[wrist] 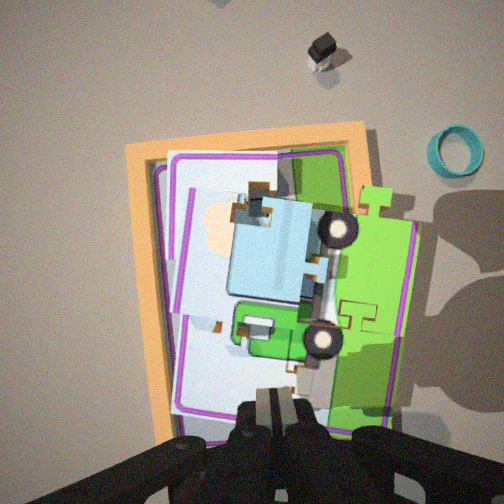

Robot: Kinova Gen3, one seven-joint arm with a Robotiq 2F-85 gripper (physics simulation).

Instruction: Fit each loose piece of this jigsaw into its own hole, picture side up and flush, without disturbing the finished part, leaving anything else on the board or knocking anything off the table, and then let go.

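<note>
The jigsaw board (250, 280) has an orange frame and a truck picture. Its pieces lie untidily, overlapping and out of line. A pale blue piece with the truck's box (270, 250) sits raised in the middle. A bright green piece with a purple edge (377, 265) overhangs the frame's right side. A pale piece with a purple border (225, 175) lies skewed at the upper left. The green cab piece (270, 330) is below the middle. My gripper (273, 407) is over the board's near edge, fingers pressed together with nothing visible between them.
A teal ring (455, 151) lies on the table right of the board. A small black and white block (322, 50) stands beyond the board's far edge. The arm's dark shadow falls on the table at the right.
</note>
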